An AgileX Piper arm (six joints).
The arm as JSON. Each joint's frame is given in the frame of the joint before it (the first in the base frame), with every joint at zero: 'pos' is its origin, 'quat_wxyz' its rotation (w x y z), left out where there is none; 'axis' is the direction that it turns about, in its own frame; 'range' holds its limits. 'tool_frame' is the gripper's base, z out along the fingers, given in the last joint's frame.
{
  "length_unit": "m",
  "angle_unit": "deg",
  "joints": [
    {
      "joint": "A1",
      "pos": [
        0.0,
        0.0,
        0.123
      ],
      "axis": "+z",
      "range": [
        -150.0,
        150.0
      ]
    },
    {
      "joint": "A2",
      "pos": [
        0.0,
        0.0,
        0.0
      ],
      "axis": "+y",
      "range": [
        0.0,
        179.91
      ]
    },
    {
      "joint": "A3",
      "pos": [
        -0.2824,
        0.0,
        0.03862
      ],
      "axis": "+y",
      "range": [
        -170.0,
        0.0
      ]
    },
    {
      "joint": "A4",
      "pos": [
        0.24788,
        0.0,
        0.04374
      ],
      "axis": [
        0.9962,
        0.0,
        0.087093
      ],
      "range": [
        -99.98,
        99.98
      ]
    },
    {
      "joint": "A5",
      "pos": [
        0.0,
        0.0,
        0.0
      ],
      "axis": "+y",
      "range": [
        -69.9,
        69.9
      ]
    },
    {
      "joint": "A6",
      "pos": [
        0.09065,
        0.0,
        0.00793
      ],
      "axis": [
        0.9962,
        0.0,
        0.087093
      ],
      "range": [
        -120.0,
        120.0
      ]
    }
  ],
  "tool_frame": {
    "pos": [
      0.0,
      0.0,
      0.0
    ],
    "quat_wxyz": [
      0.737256,
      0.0,
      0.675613,
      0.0
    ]
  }
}
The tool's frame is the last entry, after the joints.
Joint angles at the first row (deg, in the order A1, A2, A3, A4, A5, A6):
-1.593 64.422 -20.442 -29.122 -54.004 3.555
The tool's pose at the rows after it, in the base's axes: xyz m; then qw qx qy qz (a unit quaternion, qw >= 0):
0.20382 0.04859 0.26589 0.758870 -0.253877 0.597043 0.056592
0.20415 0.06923 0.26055 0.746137 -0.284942 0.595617 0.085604
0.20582 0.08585 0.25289 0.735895 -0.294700 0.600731 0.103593
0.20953 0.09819 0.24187 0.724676 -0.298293 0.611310 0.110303
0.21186 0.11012 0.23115 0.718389 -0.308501 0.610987 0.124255
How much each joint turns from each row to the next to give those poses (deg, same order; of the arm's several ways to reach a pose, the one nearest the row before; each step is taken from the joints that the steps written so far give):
4.998 1.095 -0.027 -0.552 0.109 0.242
6.045 1.872 -0.433 1.123 0.813 -1.658
5.540 2.624 -0.159 4.388 0.219 -3.022
4.059 3.476 -0.043 4.647 -0.605 -3.364
2.890 3.786 -0.001 1.817 -2.738 -1.720

